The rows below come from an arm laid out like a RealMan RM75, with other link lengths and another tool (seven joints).
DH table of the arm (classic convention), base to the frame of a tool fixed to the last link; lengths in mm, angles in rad. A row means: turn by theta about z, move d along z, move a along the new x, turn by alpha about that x. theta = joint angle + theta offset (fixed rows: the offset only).
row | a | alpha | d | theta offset
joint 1 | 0 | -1.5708 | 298.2 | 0
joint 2 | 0 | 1.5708 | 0 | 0
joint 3 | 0 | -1.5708 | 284.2 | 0
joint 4 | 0 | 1.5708 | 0 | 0
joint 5 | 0 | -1.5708 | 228.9 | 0
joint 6 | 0 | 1.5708 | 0 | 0
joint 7 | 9.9 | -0.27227 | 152.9 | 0.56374
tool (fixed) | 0 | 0 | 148.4 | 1.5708
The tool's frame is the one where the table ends.
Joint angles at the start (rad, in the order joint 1, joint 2, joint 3, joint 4, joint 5, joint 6, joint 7):
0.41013, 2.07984, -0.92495, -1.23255, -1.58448, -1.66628, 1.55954
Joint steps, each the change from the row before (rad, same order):
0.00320, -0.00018, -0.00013, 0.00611, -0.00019, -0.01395, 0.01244
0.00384, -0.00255, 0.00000, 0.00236, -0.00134, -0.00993, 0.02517
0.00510, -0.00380, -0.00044, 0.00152, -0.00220, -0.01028, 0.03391
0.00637, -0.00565, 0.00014, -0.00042, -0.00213, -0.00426, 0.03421
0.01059, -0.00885, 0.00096, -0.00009, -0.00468, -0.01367, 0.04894
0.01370, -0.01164, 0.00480, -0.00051, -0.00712, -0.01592, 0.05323
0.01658, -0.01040, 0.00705, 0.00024, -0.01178, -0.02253, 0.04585
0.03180, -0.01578, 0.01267, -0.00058, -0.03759, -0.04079, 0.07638
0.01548, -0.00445, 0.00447, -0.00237, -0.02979, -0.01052, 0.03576
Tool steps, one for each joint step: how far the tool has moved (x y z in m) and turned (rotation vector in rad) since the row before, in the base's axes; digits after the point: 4 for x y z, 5 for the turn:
-0.0010, -0.0036, -0.0010, -0.02214, 0.00522, -0.00150
-0.0011, -0.0020, 0.0003, -0.02372, 0.00421, -0.01067
-0.0013, -0.0018, 0.0006, -0.02882, 0.00388, -0.01535
-0.0014, 0.0004, 0.0017, -0.02179, 0.00171, -0.01715
-0.0020, -0.0012, 0.0021, -0.03660, -0.00021, -0.02012
-0.0017, -0.0003, 0.0033, -0.03650, -0.00361, -0.02196
-0.0016, -0.0017, 0.0022, -0.03695, -0.00873, -0.01356
-0.0003, -0.0026, 0.0006, -0.06471, -0.03219, -0.02576
0.0014, 0.0013, -0.0022, -0.02485, -0.02506, -0.02015

